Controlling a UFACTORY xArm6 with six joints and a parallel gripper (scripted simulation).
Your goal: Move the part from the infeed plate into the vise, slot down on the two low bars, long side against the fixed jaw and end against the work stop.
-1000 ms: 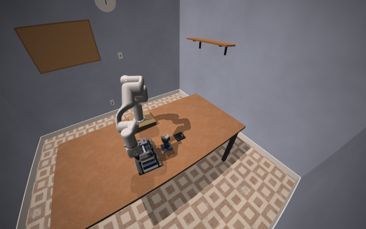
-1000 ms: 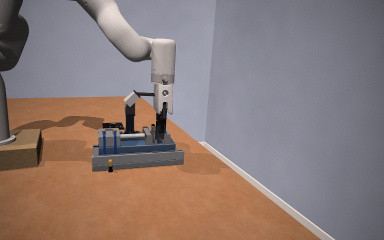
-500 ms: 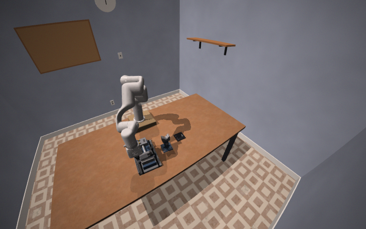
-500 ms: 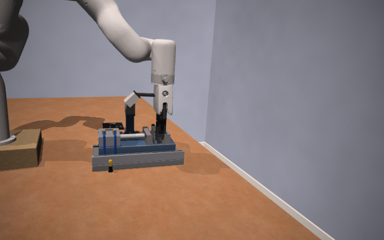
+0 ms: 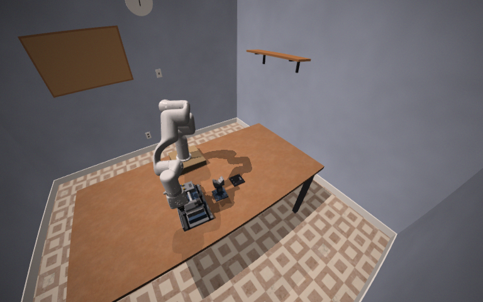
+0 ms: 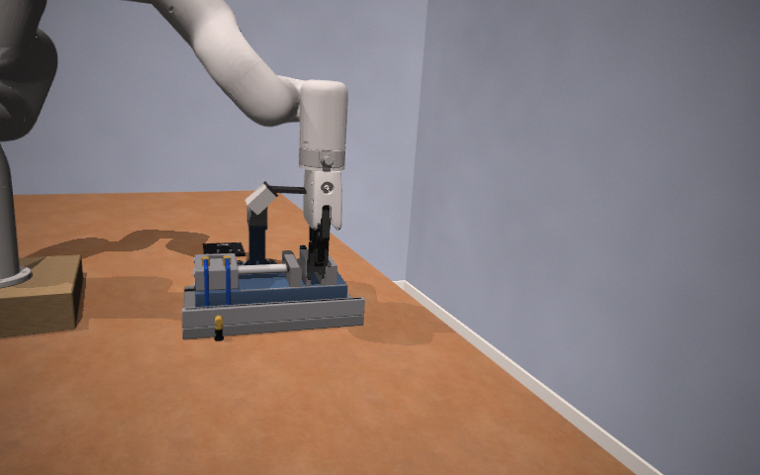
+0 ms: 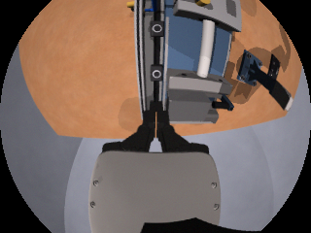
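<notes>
Right now the part is 50 mm to the left of my hand and 40 mm below it. The rest, counted from my hand: moving jaw (70 mm to the left, 50 mm below, 30 mm behind); then black work stop (110 mm to the left, 30 mm below, 10 mm ahead); then fixed jaw (60 mm to the left, 50 mm below, 40 mm ahead).
</notes>
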